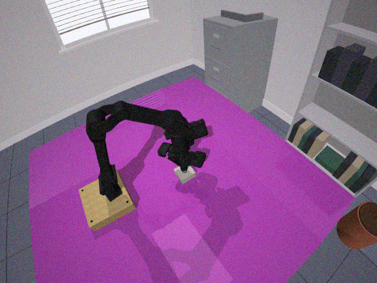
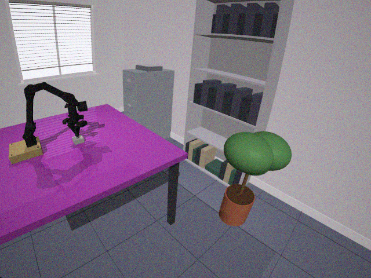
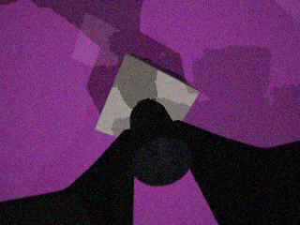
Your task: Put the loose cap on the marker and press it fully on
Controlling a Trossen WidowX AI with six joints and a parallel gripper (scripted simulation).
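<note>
My gripper tip is 1 cm below the black marker cap.
</note>
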